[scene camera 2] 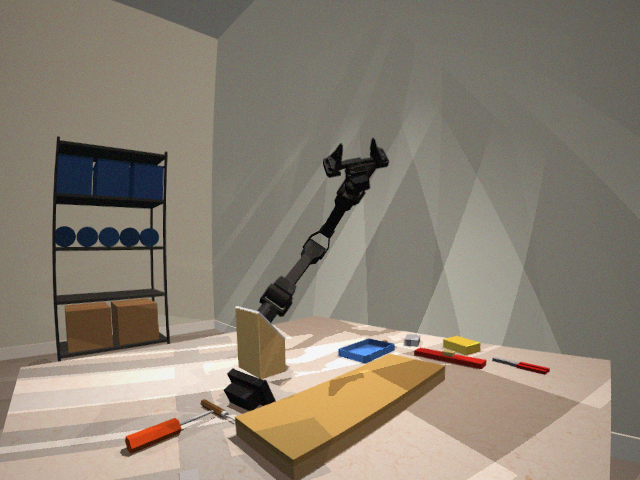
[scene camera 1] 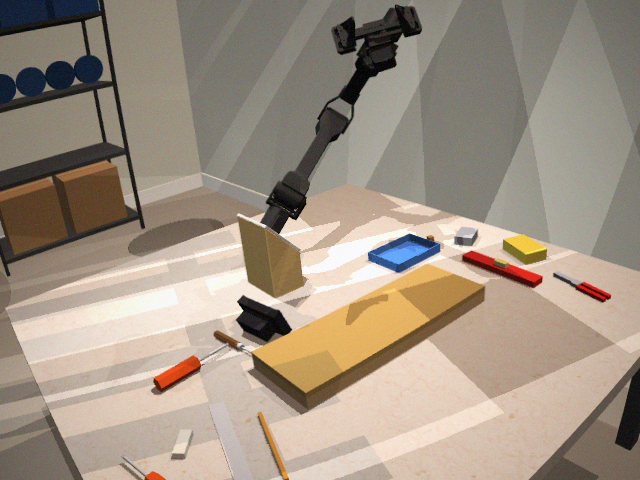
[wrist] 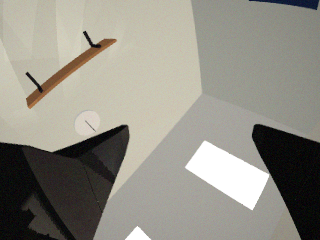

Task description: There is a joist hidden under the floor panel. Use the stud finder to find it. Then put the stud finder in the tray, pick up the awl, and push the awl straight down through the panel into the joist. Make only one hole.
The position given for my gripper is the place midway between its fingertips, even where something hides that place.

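Observation:
Open and holding nothing, my gripper (scene camera 2: 357, 141) also appears in the wrist view (wrist: 192, 131). A stud finder (scene camera 1: 262, 321) is visible, in scene camera 2 (scene camera 2: 246, 391) as well; in the wrist view the stud finder is out of frame. A yellow box-shaped tool (scene camera 1: 526, 250) is visible; in the wrist view it is out of frame. I also see an orange-handled screwdriver (scene camera 1: 185, 368) and a red level (scene camera 1: 501, 267). A blue tray (scene camera 1: 409, 250) can be seen, and it appears in scene camera 2 (scene camera 2: 364, 351) too.

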